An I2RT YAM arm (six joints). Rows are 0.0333 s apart.
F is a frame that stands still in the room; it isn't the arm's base.
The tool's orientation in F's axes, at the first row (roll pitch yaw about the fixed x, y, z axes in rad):
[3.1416 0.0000 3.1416]
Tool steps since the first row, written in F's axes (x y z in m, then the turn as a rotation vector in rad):
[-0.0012 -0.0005 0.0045 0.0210 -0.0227 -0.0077]
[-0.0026 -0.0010 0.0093 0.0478 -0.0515 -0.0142]
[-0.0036 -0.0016 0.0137 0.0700 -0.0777 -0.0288]
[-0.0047 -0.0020 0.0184 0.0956 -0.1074 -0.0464]
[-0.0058 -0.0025 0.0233 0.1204 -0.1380 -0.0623]
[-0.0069 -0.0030 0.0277 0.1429 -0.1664 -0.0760]
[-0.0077 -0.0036 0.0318 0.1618 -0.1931 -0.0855]
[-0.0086 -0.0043 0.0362 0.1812 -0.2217 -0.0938]
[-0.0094 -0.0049 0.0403 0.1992 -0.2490 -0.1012]
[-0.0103 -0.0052 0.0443 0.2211 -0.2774 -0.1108]
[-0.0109 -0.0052 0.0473 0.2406 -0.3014 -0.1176]
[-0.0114 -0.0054 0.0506 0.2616 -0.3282 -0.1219]
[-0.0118 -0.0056 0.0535 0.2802 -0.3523 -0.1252]
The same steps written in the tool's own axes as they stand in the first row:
[0.0012 -0.0005 -0.0045 -0.0210 -0.0227 0.0077]
[0.0026 -0.0010 -0.0093 -0.0478 -0.0515 0.0142]
[0.0036 -0.0016 -0.0137 -0.0700 -0.0777 0.0288]
[0.0047 -0.0020 -0.0184 -0.0956 -0.1074 0.0464]
[0.0058 -0.0025 -0.0233 -0.1204 -0.1380 0.0623]
[0.0069 -0.0030 -0.0277 -0.1429 -0.1664 0.0760]
[0.0077 -0.0036 -0.0318 -0.1618 -0.1931 0.0855]
[0.0086 -0.0043 -0.0362 -0.1812 -0.2217 0.0938]
[0.0094 -0.0049 -0.0403 -0.1992 -0.2490 0.1012]
[0.0103 -0.0052 -0.0443 -0.2211 -0.2774 0.1108]
[0.0109 -0.0052 -0.0473 -0.2406 -0.3014 0.1176]
[0.0114 -0.0054 -0.0506 -0.2616 -0.3282 0.1219]
[0.0118 -0.0056 -0.0535 -0.2802 -0.3523 0.1252]

